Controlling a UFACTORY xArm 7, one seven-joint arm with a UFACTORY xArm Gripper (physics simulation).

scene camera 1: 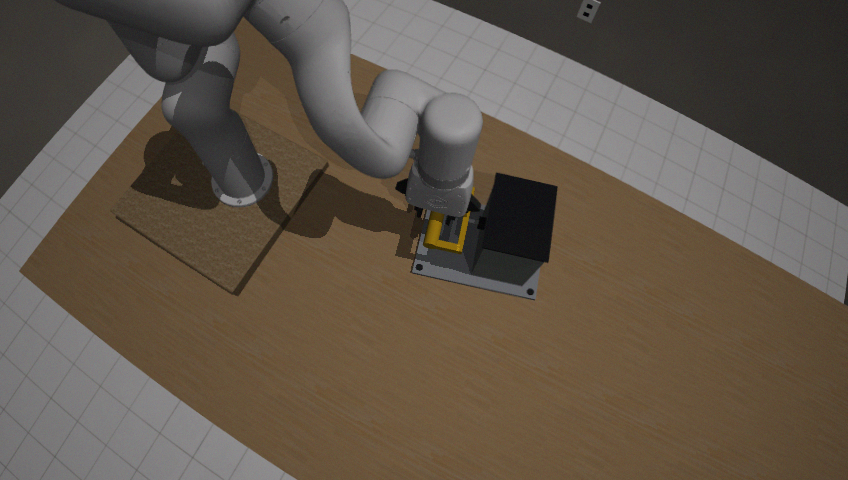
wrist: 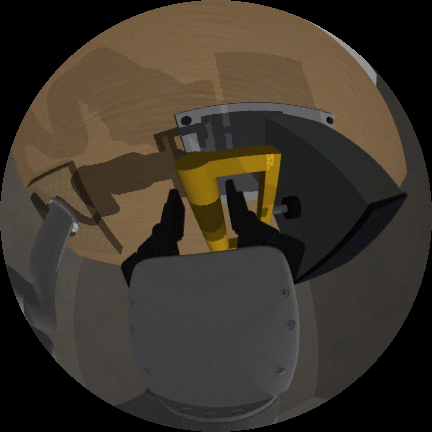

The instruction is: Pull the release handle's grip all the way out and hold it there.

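The yellow release handle is a rectangular loop. Its thick round grip [scene camera 1: 432, 231] [wrist: 200, 186] is on the side away from the dark box [scene camera 1: 522, 217] [wrist: 325, 170]. A short rod with a black collar [scene camera 1: 481, 223] [wrist: 291, 208] is between the loop and the box. My gripper [scene camera 1: 435, 216] [wrist: 202, 194] is open and points down over the handle. In the wrist view one black finger is on the outer side of the grip and the other is over the loop's opening. The fingers are apart from the grip; their exact height relative to it is unclear.
The box and handle stand on a grey base plate [scene camera 1: 470, 282] [wrist: 250, 107] with dark bolts at its corners. The plate lies on the wooden table [scene camera 1: 357, 356] [wrist: 150, 45]. The arm's base is on a brown board [scene camera 1: 196, 237] to the left.
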